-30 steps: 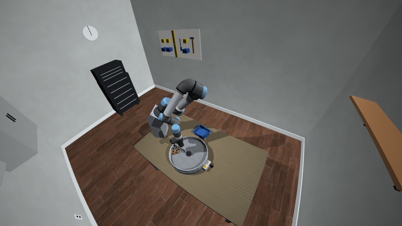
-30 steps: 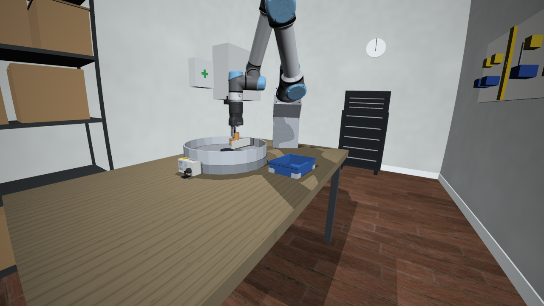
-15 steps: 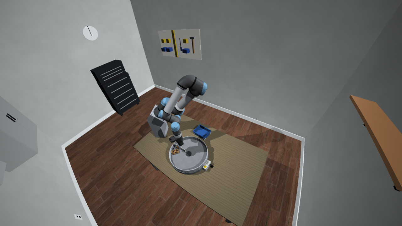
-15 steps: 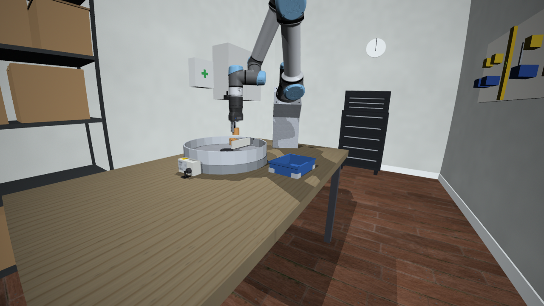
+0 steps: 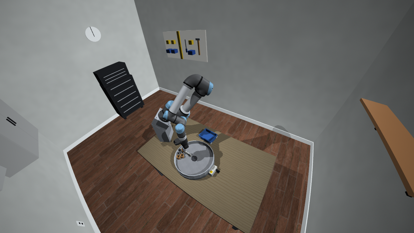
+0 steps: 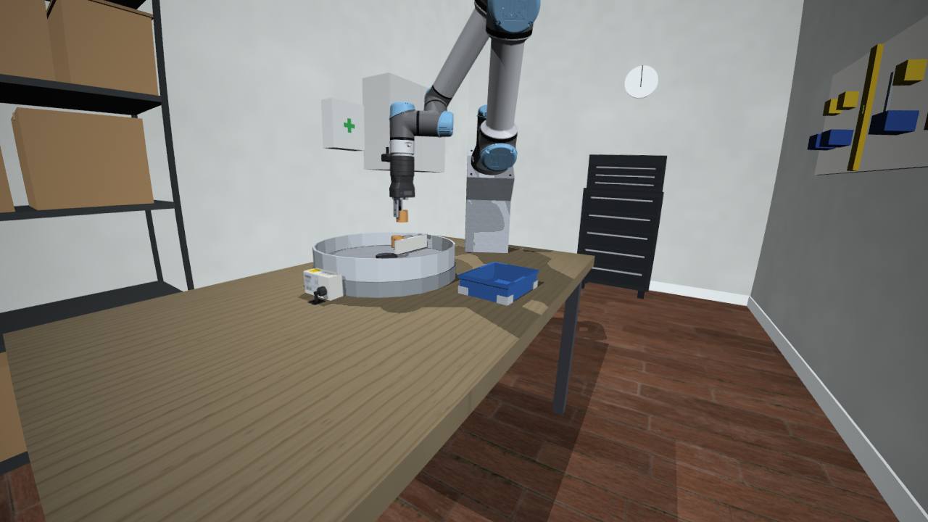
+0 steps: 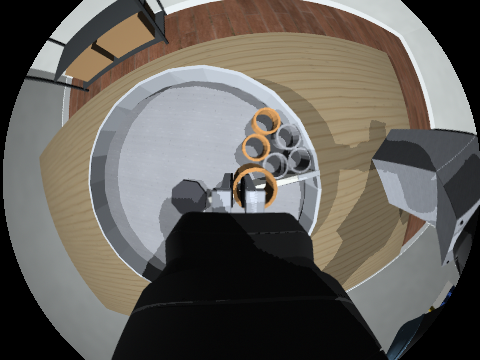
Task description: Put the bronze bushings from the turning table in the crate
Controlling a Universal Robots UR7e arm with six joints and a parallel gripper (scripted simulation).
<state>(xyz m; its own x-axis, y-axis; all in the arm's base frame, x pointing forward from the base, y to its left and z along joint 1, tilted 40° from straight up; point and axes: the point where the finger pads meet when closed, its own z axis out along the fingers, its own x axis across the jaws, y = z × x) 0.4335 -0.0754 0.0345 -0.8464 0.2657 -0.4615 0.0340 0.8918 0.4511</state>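
The blue crate is 380 mm to the left of my hand, 160 mm below it and 60 mm behind it. The rest, counted from my hand: round grey turning table: 130 mm below, 80 mm ahead, 50 mm to the left.
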